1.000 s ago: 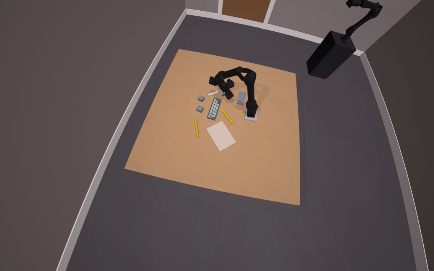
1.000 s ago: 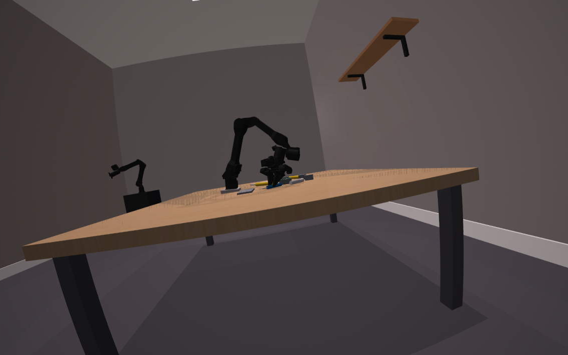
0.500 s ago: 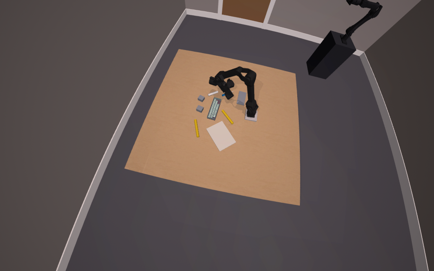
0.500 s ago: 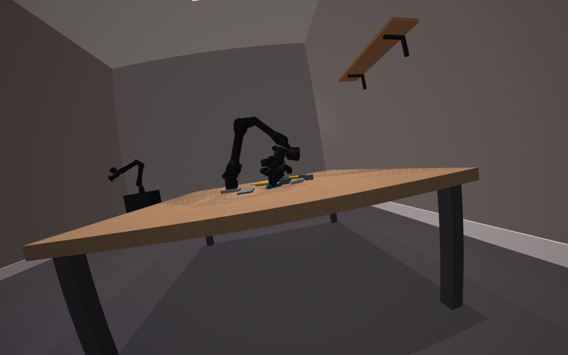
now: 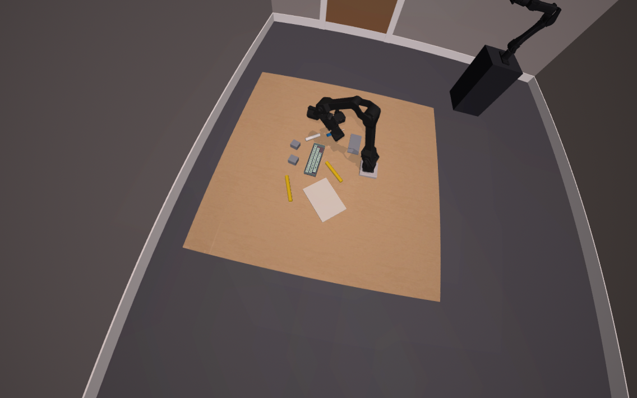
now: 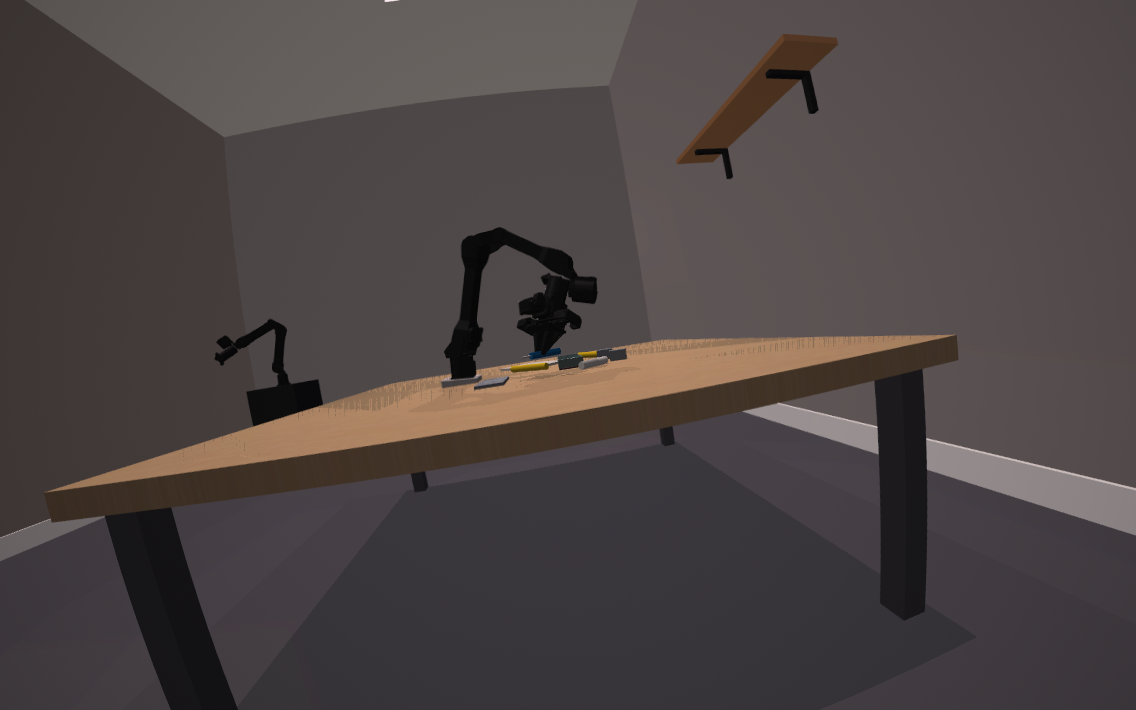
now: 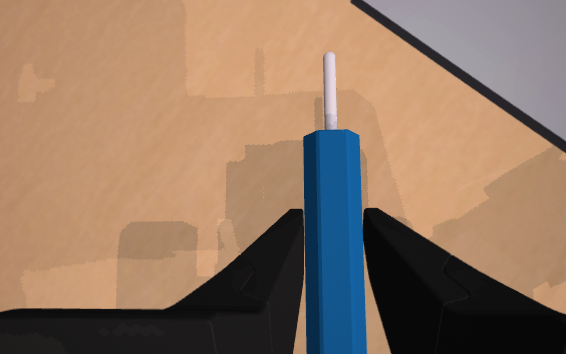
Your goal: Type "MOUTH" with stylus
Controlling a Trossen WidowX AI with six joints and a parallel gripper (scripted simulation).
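My gripper tip is now 1 cm past the blue stylus and 1 cm to the left of it. Round my gripper tip: white cylinder: 14 cm ahead, 3 cm to the left, 4 cm below; then grey slab: 12 cm behind, 2 cm to the left, 5 cm below; then yellow pencil: 2 cm behind, 25 cm to the left, 4 cm below.
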